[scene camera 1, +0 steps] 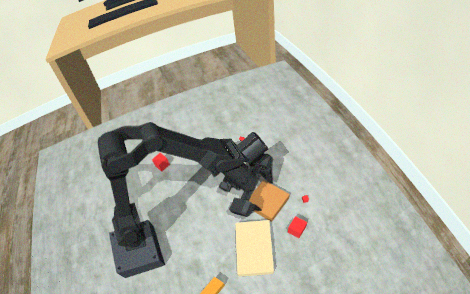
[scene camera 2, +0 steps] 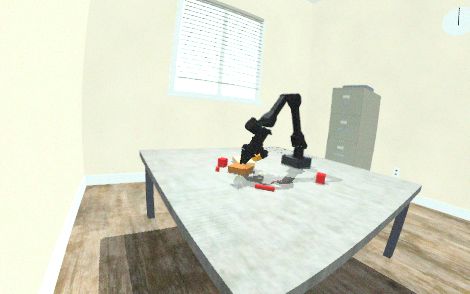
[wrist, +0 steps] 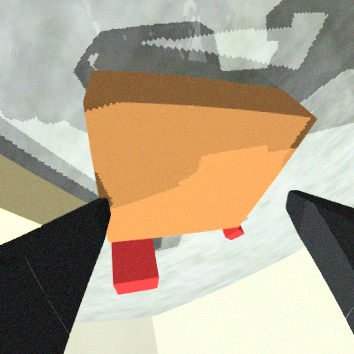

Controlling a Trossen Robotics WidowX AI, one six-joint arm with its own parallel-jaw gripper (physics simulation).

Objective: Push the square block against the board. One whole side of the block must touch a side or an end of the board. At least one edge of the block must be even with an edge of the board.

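Pixels of known places: gripper, fingertip midpoint: (scene camera 1: 266,196) (scene camera 2: 242,164) (wrist: 198,202); arm's base, origin of the base link: (scene camera 1: 134,239) (scene camera 2: 298,157).
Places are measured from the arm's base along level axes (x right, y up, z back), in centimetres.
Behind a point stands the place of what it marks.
The square block (scene camera 1: 274,200) @(x 0.8, y -2.7, z -43.8 cm) (scene camera 2: 241,169) @(x -5.4, y -3.1, z -44.8 cm) (wrist: 200,150) @(x -2.8, y -2.7, z -40.2 cm), orange, lies flat on the table, turned at an angle to the board. The cream board (scene camera 1: 255,248) @(x 13.2, y -2.7, z -33.0 cm) (scene camera 2: 235,160) @(x 13.2, y -3.4, z -37.7 cm) (wrist: 35,192) @(x 5.1, y -4.4, z -35.7 cm) lies flat. In scene camera 1, the block's lowest corner is close to the board's upper right corner; whether they touch is unclear. No whole side of the block lies along the board. My gripper (scene camera 1: 264,191) @(x -0.9, y -1.7, z -41.8 cm) (wrist: 198,202) @(x -0.9, y -1.7, z -41.8 cm) is open and empty, low at the block. In the wrist view its left finger covers part of the narrow space between block and board; the right finger stands apart from the block.
A red cube (scene camera 1: 297,226) @(x 12.0, y -1.6, z -46.3 cm) (scene camera 2: 222,162) @(x 9.6, y -3.3, z -47.7 cm) (wrist: 135,265) @(x 9.9, y -3.0, z -45.5 cm) and a small red cube (scene camera 1: 305,198) @(x 3.6, y -4.0, z -53.2 cm) (scene camera 2: 217,169) @(x 2.6, y -4.8, z -53.8 cm) (wrist: 233,233) @(x 3.2, y -4.0, z -52.9 cm) lie beyond the block. Another red cube (scene camera 1: 161,162) @(x -26.8, y -1.8, z -13.7 cm) (scene camera 2: 320,178) @(x -29.7, y -3.3, z -14.9 cm), a red cylinder (scene camera 2: 264,187) @(x -26.0, y -4.7, z -46.2 cm) and an orange bar (scene camera 1: 214,285) @(x 19.7, y -2.5, z -18.9 cm) also lie on the table.
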